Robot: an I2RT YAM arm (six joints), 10 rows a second.
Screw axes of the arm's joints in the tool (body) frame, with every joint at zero. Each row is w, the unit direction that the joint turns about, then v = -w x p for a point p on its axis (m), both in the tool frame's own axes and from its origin. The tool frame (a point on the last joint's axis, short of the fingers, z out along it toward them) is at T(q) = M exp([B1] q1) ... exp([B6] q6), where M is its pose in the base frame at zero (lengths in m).
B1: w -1 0 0 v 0 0.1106 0
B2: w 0 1 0 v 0.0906 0 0.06
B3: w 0 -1 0 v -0.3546 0 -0.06
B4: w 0 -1 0 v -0.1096 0 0
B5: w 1 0 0 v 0 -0.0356 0
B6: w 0 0 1 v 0 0 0
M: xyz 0.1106 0 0.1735 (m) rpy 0 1.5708 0 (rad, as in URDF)
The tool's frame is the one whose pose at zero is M.
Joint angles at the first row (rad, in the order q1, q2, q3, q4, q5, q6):
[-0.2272 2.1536 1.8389 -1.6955 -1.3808 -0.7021]
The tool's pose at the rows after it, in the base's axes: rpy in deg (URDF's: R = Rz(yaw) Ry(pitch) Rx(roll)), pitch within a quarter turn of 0, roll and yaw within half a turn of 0; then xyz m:
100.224, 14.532, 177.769, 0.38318, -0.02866, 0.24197
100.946, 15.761, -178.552, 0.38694, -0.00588, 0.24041
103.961, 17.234, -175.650, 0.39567, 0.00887, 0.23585
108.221, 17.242, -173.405, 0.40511, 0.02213, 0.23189
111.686, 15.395, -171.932, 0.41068, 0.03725, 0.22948
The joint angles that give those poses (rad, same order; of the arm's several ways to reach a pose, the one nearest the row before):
[-0.1657 2.1536 1.8389 -1.6932 -1.3800 -0.7017]
[-0.1055 2.1536 1.8389 -1.6543 -1.3712 -0.6853]
[-0.0650 2.1536 1.8393 -1.5337 -1.3289 -0.5945]
[-0.0292 2.1536 1.8411 -1.4074 -1.2640 -0.4721]
[0.0097 2.1536 1.8423 -1.3273 -1.2057 -0.3607]

